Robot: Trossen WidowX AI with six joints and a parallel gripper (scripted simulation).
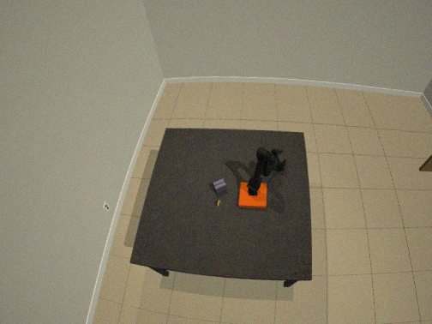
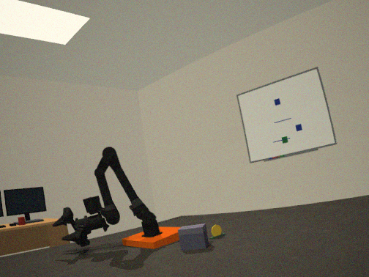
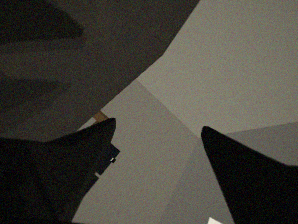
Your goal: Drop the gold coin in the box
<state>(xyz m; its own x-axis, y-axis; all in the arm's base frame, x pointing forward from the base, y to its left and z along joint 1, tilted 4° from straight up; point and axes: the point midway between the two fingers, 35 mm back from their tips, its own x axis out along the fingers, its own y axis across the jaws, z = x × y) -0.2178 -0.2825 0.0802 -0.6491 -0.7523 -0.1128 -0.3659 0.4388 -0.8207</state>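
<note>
My gripper tip is now 490 mm short of the gold coin, 420 mm to the right of it and 70 mm above it.
</note>
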